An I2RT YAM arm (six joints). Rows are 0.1 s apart.
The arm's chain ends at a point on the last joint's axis. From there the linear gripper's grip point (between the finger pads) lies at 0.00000 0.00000 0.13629 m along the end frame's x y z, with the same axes.
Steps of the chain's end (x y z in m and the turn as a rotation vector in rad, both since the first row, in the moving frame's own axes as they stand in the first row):
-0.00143, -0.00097, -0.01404, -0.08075, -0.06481, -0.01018
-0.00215, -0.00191, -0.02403, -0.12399, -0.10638, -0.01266
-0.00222, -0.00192, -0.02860, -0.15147, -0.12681, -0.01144
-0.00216, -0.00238, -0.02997, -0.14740, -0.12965, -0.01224
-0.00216, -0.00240, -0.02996, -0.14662, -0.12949, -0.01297
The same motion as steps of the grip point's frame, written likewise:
-0.01019, 0.01006, -0.01477, -0.08075, -0.06481, -0.01018
-0.01648, 0.01500, -0.02584, -0.12399, -0.10638, -0.01266
-0.01927, 0.01869, -0.03125, -0.15147, -0.12681, -0.01144
-0.01959, 0.01769, -0.03259, -0.14740, -0.12965, -0.01224
-0.01957, 0.01757, -0.03256, -0.14662, -0.12949, -0.01297

